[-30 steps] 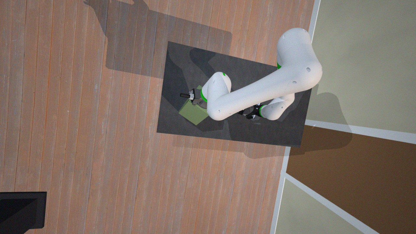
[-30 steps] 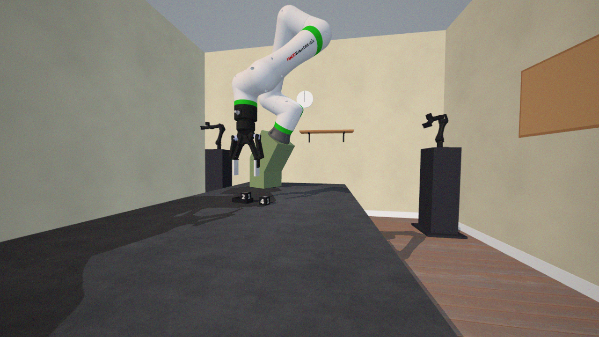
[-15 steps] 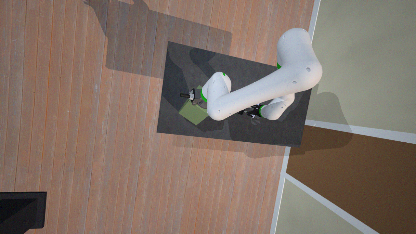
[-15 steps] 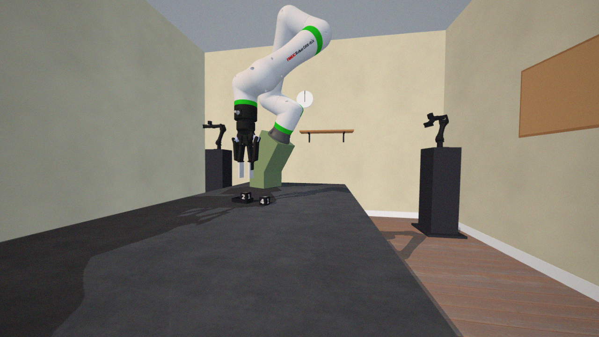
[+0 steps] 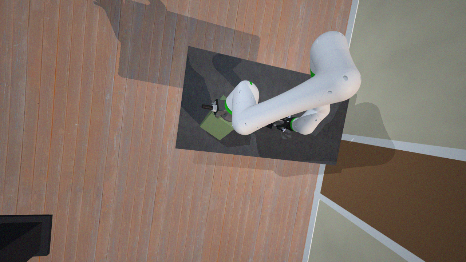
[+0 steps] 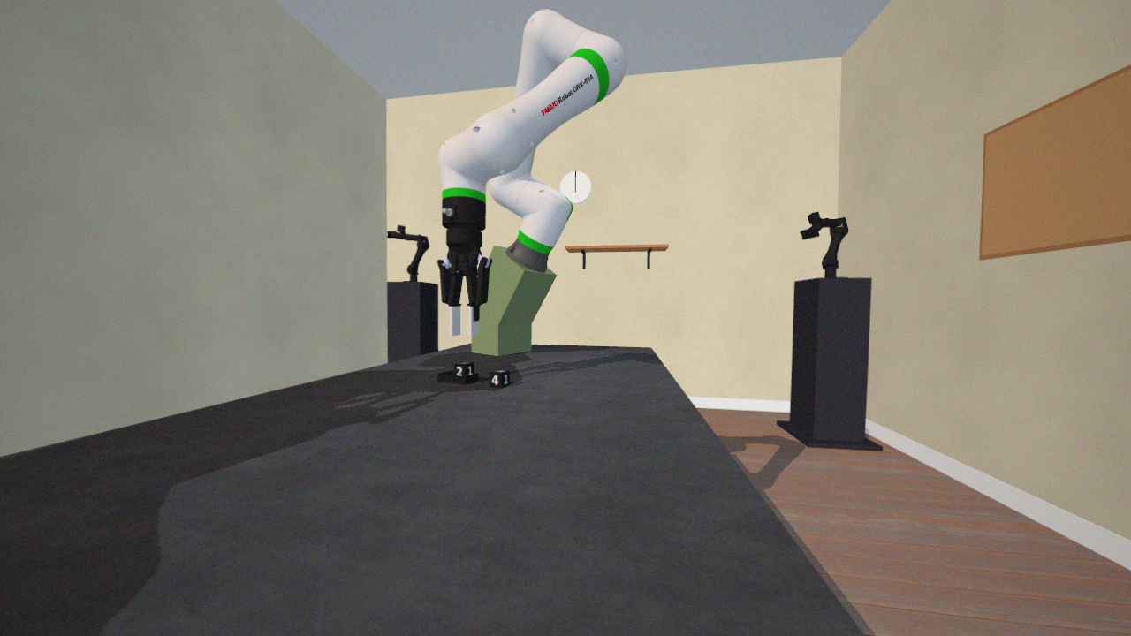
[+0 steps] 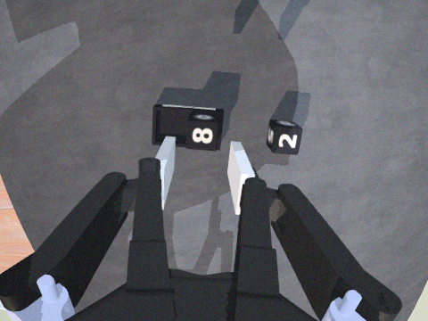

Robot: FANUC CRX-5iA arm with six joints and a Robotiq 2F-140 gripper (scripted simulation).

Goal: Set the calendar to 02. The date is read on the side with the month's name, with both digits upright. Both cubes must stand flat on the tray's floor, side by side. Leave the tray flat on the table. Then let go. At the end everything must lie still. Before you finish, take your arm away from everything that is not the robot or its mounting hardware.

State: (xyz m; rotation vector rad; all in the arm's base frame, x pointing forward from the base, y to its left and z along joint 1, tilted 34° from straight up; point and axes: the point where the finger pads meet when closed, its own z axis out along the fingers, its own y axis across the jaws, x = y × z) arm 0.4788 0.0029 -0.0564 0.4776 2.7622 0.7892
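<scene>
The black tray is 10 mm behind my hand, 20 mm to the right of it and 120 mm below it. From my hand the other things lie so: black number cube (20 mm ahead, 90 mm to the left, 120 mm below).
</scene>
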